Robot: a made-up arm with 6 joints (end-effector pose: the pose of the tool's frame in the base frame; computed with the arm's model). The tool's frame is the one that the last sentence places.
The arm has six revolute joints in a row. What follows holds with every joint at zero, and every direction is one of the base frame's. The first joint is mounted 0.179 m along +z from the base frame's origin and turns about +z. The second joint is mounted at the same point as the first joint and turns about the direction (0.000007, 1, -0.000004). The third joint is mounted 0.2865 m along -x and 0.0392 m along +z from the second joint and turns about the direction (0.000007, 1, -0.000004). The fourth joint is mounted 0.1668 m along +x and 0.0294 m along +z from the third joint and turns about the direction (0.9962, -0.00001, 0.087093). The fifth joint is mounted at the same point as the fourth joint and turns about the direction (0.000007, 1, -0.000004). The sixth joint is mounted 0.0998 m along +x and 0.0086 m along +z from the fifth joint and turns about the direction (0.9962, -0.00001, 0.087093). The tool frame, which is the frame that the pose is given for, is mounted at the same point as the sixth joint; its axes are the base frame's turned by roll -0.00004, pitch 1.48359 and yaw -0.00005 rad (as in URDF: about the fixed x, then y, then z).
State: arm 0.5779 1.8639 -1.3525 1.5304 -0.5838 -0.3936
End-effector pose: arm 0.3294 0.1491 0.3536 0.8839 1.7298 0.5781
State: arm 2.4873 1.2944 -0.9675 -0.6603 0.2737 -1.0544
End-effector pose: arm -0.1608 0.1444 0.3959 -1.8175 -0.9214 0.3308
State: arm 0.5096 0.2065 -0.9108 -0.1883 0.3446 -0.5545
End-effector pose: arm -0.0618 -0.0418 0.4501 -0.6058 0.9446 -0.2340
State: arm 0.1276 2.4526 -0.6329 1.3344 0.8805 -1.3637
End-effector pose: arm 0.1941 0.1007 0.1020 0.1029 -2.5076 -1.1338
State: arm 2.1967 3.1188 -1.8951 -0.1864 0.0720 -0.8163
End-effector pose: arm -0.2374 0.3308 -0.0942 -2.8195 -0.0774 0.2760
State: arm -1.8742 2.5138 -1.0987 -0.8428 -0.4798 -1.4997
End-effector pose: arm -0.0750 -0.3548 0.0764 -0.7494 2.8530 -1.0174
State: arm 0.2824 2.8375 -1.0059 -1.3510 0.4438 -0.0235
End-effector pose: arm 0.2476 0.0280 -0.0288 2.0024 -1.7673 0.3149
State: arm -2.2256 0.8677 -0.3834 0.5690 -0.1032 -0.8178
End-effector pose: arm -0.0660 -0.0769 0.3406 1.9391 1.2247 -1.6024
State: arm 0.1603 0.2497 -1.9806 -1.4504 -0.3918 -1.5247
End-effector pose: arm -0.3522 -0.0186 0.5364 0.4162 -0.5571 -2.7866
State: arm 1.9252 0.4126 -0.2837 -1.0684 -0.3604 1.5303
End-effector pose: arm -0.0348 0.0051 0.3505 -1.4655 1.1694 2.0839
